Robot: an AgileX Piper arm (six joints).
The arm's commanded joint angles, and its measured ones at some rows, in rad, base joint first. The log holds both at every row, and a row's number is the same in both.
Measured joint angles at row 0: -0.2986 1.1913 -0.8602 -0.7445 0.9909 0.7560
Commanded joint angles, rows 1 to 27: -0.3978 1.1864 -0.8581 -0.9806 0.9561 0.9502; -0.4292 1.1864 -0.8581 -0.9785 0.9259 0.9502; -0.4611 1.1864 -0.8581 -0.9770 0.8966 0.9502; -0.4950 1.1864 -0.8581 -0.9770 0.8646 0.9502; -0.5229 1.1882 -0.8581 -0.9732 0.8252 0.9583; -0.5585 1.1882 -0.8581 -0.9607 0.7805 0.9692; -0.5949 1.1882 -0.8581 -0.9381 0.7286 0.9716; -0.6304 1.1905 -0.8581 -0.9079 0.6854 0.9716; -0.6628 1.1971 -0.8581 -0.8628 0.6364 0.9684; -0.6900 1.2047 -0.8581 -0.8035 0.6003 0.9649; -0.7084 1.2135 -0.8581 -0.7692 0.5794 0.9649; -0.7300 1.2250 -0.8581 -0.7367 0.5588 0.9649; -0.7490 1.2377 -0.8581 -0.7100 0.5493 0.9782; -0.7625 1.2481 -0.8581 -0.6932 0.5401 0.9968; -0.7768 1.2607 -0.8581 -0.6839 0.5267 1.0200; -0.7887 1.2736 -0.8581 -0.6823 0.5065 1.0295; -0.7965 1.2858 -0.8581 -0.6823 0.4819 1.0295; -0.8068 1.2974 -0.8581 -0.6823 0.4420 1.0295; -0.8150 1.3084 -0.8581 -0.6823 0.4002 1.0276; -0.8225 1.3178 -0.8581 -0.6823 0.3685 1.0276; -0.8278 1.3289 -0.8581 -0.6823 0.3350 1.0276; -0.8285 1.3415 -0.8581 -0.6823 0.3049 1.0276; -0.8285 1.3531 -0.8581 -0.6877 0.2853 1.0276; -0.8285 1.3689 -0.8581 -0.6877 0.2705 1.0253; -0.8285 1.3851 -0.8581 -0.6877 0.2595 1.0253; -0.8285 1.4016 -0.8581 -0.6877 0.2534 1.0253; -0.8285 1.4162 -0.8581 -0.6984 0.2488 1.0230
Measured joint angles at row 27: -0.8222 1.3671 -0.8602 -0.6752 0.2820 1.0223
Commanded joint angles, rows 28 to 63: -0.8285 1.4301 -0.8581 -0.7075 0.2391 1.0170; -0.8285 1.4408 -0.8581 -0.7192 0.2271 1.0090; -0.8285 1.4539 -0.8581 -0.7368 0.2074 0.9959; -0.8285 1.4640 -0.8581 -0.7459 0.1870 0.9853; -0.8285 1.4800 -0.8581 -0.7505 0.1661 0.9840; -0.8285 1.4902 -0.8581 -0.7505 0.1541 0.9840; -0.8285 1.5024 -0.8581 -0.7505 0.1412 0.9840; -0.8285 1.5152 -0.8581 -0.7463 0.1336 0.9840; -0.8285 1.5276 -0.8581 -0.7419 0.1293 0.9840; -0.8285 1.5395 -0.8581 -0.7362 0.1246 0.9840; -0.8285 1.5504 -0.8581 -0.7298 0.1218 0.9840; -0.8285 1.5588 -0.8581 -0.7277 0.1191 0.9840; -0.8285 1.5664 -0.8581 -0.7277 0.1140 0.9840; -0.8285 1.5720 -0.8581 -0.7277 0.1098 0.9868; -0.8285 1.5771 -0.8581 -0.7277 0.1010 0.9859; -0.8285 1.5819 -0.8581 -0.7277 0.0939 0.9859; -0.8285 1.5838 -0.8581 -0.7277 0.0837 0.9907; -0.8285 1.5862 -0.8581 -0.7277 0.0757 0.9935; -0.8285 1.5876 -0.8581 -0.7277 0.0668 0.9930; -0.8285 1.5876 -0.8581 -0.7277 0.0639 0.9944; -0.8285 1.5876 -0.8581 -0.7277 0.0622 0.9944; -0.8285 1.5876 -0.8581 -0.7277 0.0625 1.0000; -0.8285 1.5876 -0.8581 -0.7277 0.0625 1.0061; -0.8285 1.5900 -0.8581 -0.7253 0.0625 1.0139; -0.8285 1.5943 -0.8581 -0.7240 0.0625 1.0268; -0.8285 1.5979 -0.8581 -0.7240 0.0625 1.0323; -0.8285 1.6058 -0.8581 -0.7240 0.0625 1.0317; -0.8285 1.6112 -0.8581 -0.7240 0.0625 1.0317; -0.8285 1.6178 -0.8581 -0.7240 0.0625 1.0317; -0.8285 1.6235 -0.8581 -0.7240 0.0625 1.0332; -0.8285 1.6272 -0.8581 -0.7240 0.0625 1.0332; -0.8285 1.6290 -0.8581 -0.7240 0.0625 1.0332; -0.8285 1.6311 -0.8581 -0.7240 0.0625 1.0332; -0.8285 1.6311 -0.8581 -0.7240 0.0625 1.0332; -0.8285 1.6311 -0.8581 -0.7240 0.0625 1.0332; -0.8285 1.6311 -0.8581 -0.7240 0.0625 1.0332
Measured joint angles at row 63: -0.8248 1.6262 -0.8602 -0.7138 0.0421 1.0330
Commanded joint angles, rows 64 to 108: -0.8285 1.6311 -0.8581 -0.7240 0.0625 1.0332; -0.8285 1.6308 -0.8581 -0.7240 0.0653 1.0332; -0.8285 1.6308 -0.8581 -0.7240 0.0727 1.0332; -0.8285 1.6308 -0.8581 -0.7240 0.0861 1.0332; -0.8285 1.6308 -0.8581 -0.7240 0.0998 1.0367; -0.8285 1.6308 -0.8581 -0.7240 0.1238 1.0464; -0.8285 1.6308 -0.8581 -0.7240 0.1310 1.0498; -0.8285 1.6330 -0.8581 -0.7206 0.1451 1.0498; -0.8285 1.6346 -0.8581 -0.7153 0.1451 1.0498; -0.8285 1.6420 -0.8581 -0.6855 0.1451 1.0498; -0.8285 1.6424 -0.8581 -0.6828 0.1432 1.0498; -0.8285 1.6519 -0.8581 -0.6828 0.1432 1.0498; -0.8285 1.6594 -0.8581 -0.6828 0.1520 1.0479; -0.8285 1.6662 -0.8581 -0.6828 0.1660 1.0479; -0.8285 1.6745 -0.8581 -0.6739 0.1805 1.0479; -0.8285 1.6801 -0.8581 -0.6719 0.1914 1.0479; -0.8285 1.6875 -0.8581 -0.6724 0.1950 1.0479; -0.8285 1.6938 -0.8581 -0.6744 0.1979 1.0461; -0.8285 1.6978 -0.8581 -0.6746 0.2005 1.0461; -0.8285 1.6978 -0.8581 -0.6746 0.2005 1.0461; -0.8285 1.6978 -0.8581 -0.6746 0.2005 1.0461; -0.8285 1.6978 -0.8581 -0.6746 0.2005 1.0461; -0.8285 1.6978 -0.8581 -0.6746 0.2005 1.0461; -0.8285 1.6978 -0.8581 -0.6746 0.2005 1.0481; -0.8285 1.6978 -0.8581 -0.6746 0.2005 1.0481; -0.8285 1.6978 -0.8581 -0.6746 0.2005 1.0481; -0.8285 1.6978 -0.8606 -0.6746 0.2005 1.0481; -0.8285 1.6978 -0.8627 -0.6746 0.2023 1.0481; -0.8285 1.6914 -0.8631 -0.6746 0.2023 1.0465; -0.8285 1.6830 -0.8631 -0.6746 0.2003 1.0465; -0.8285 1.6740 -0.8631 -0.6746 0.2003 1.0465; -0.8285 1.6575 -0.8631 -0.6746 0.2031 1.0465; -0.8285 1.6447 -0.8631 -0.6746 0.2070 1.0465; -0.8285 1.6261 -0.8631 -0.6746 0.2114 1.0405; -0.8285 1.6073 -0.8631 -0.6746 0.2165 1.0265; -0.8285 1.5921 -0.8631 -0.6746 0.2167 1.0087; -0.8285 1.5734 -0.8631 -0.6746 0.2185 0.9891; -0.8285 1.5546 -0.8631 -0.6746 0.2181 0.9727; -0.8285 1.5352 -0.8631 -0.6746 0.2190 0.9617; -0.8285 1.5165 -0.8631 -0.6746 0.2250 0.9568; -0.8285 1.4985 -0.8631 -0.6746 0.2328 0.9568; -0.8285 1.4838 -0.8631 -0.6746 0.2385 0.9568; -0.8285 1.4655 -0.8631 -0.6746 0.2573 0.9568; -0.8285 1.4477 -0.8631 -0.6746 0.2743 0.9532; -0.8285 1.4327 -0.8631 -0.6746 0.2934 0.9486
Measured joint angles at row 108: -0.8248 1.5111 -0.8590 -0.6502 0.2359 0.9694
